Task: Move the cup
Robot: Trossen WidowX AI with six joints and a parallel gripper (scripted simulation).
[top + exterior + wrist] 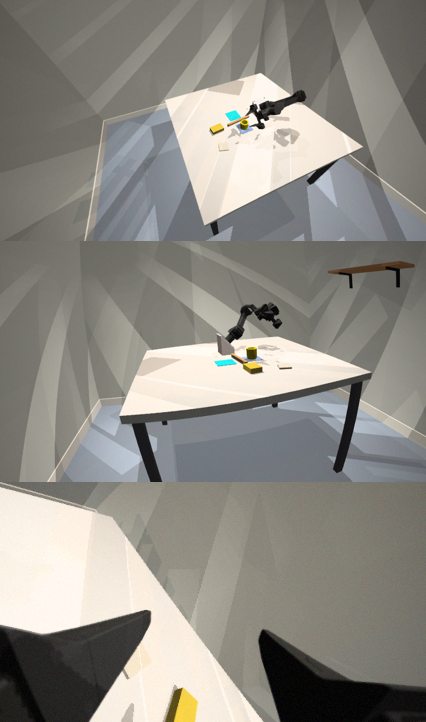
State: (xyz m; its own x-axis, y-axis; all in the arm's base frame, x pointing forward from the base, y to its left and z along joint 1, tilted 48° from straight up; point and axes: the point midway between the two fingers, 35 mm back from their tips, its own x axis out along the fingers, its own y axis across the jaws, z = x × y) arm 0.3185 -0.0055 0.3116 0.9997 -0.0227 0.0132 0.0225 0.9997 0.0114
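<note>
Now: the yellow cup 230 mm below my gripper tip, 150 mm to the right of it and 110 mm behind it. Round my gripper tip: wooden stick (270 mm below, 240 mm to the right, 110 mm behind); then beige tile (260 mm below, 160 mm ahead, 60 mm to the right); then light blue pad (280 mm below, 150 mm to the right, 110 mm behind).
</note>
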